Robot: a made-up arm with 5 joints. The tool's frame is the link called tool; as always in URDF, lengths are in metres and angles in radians. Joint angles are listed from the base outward. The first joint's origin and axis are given. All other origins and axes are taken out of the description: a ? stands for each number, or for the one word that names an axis. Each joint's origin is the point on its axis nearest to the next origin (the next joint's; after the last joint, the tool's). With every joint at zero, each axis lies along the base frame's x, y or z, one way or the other. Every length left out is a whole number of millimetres.
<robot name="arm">
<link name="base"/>
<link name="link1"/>
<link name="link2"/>
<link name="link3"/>
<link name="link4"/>
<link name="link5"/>
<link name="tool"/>
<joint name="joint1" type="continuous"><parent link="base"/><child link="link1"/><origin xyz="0.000 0.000 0.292" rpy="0.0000 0.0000 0.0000"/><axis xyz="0 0 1"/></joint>
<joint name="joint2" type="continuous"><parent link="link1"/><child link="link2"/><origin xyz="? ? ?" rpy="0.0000 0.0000 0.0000"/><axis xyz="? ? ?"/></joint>
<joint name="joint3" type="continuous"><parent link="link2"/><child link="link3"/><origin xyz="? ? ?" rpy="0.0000 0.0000 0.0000"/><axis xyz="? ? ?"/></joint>
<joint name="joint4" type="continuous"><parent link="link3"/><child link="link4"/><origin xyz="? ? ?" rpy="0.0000 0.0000 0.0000"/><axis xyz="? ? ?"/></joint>
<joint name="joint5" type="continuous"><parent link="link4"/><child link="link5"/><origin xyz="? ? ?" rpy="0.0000 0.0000 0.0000"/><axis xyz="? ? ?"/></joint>
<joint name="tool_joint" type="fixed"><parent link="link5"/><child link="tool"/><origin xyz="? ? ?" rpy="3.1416 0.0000 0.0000"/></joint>
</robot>
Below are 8 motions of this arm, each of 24 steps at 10 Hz.
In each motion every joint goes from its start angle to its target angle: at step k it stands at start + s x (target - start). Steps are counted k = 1, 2, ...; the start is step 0. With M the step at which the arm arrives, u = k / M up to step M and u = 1 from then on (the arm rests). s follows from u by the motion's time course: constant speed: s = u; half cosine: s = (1 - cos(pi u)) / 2; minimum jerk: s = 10 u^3 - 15 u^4 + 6 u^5.
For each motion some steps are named. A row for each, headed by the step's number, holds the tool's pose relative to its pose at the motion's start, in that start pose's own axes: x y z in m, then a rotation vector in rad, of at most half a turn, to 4 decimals.
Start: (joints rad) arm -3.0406 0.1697 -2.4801 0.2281 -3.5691
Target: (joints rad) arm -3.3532 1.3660 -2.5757 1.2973 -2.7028
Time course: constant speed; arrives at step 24
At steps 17, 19, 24:
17: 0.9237 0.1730 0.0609 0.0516 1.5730 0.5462
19: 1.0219 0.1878 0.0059 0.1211 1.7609 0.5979
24: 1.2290 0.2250 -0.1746 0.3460 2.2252 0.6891

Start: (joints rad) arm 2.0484 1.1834 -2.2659 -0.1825 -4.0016
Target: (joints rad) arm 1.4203 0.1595 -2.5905 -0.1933 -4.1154
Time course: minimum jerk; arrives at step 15
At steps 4, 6, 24:
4: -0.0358 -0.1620 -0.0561 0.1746 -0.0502 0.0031
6: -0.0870 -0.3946 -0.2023 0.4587 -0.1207 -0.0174
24: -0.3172 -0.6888 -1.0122 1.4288 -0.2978 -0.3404

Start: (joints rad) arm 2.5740 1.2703 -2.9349 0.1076 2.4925
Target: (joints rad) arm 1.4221 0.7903 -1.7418 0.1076 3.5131
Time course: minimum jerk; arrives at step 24
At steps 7, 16, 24:
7: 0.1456 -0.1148 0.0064 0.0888 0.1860 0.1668
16: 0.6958 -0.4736 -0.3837 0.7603 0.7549 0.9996
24: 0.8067 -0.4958 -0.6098 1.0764 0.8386 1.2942

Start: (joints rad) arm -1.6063 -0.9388 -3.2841 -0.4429 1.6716
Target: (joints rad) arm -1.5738 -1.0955 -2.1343 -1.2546 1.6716
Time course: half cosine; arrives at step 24
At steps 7, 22, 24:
7: 0.0155 0.0973 -0.0224 -0.0347 0.0099 0.0004
22: 0.0570 0.3714 -0.2860 -0.1742 0.0495 0.0043
24: 0.0574 0.3744 -0.2939 -0.1772 0.0503 0.0045

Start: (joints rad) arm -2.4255 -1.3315 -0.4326 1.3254 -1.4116
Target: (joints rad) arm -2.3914 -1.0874 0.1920 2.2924 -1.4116
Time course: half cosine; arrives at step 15
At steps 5, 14, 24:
5: -0.0077 -0.0653 0.1360 0.4534 -0.0710 -0.0084
14: -0.0561 -0.3735 0.3039 1.7897 -0.3051 -0.0346
24: -0.0569 -0.3780 0.3038 1.8094 -0.3089 -0.0350

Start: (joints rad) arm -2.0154 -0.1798 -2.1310 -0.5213 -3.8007
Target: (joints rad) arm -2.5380 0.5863 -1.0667 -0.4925 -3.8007
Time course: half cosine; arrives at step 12
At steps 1, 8, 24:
1: 0.0212 0.0132 -0.0009 -0.0171 0.0268 -0.0084
8: 0.7789 0.1967 -0.6059 -0.5582 1.3073 -0.2274
24: 0.8076 0.1410 -0.9404 -0.6575 1.7818 -0.1968

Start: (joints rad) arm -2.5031 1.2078 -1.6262 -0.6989 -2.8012
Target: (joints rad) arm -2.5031 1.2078 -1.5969 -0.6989 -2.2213
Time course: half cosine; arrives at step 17
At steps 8, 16, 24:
8: 0.0077 -0.0027 -0.0021 0.0061 0.0119 0.2632
16: 0.0169 -0.0060 -0.0047 0.0173 0.0238 0.5749
24: 0.0170 -0.0060 -0.0047 0.0175 0.0240 0.5799

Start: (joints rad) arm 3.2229 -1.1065 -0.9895 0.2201 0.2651
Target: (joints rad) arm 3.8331 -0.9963 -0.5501 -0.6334 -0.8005
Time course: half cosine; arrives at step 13
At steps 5, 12, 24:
5: -0.0821 -0.0319 0.0291 0.1936 0.0804 -0.2743
12: -0.2608 -0.1227 -0.0071 0.4591 0.4291 -0.7514
24: -0.2645 -0.1245 -0.0093 0.4623 0.4388 -0.7602

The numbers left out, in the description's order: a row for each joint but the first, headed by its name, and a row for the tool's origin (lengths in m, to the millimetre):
joint2: xyz 0.000 0.000 0.000, axis 0 1 0
joint3: xyz 0.066 0.000 0.350, axis 0 1 0
joint4: xyz 0.122 0.000 -0.538, axis 0 1 0
joint5: xyz 0.100 0.000 -0.128, axis 0 0 -1
tool: xyz 0.000 0.000 0.000

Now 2 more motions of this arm.
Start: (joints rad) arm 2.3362 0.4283 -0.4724 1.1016 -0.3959
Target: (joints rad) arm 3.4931 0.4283 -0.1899 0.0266 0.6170
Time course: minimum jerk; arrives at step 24
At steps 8, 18, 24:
8: 0.0325 -0.0600 0.0204 -0.2399 0.1011 0.0748
18: 0.0367 -0.2306 0.1464 -0.6256 0.6631 0.0354
24: 0.0238 -0.2479 0.1698 -0.6201 0.7453 -0.0055

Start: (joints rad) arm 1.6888 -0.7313 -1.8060 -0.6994 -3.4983
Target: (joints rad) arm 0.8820 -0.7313 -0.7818 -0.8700 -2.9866
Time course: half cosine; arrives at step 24
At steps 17, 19, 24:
17: 0.3652 -0.0696 -0.3023 0.0602 0.6685 -0.2455
19: 0.3803 -0.1042 -0.3518 0.1134 0.7376 -0.2734
24: 0.3879 -0.1444 -0.4091 0.1836 0.8094 -0.3042

